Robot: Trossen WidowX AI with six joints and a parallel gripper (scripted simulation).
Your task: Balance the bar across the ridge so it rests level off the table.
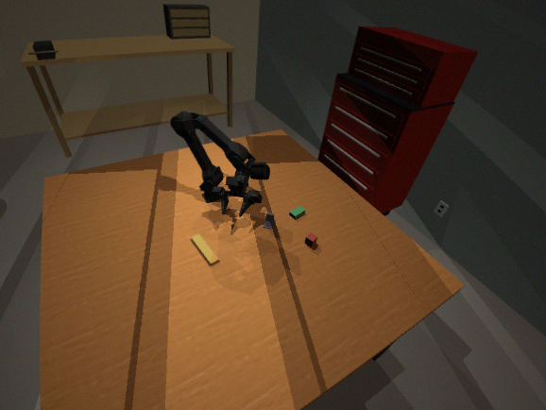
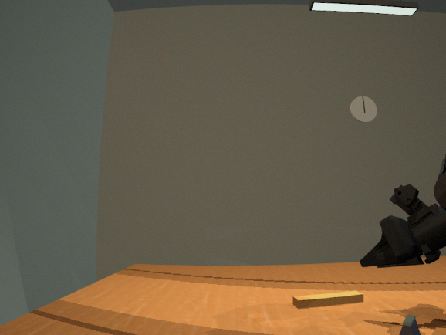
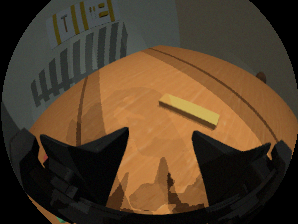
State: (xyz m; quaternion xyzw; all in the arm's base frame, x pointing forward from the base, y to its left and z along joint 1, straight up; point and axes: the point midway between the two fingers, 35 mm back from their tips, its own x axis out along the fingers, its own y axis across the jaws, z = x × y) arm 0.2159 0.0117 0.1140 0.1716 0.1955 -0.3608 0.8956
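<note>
Right now my gripper tip is 12 cm to the left of the bar, 9 cm above it and 4 cm short of it. Also, from my gripper tip: red block: 26 cm to the left, 18 cm ahead, 8 cm below; green block: 30 cm to the left, 9 cm below, 2 cm ahead.
</note>
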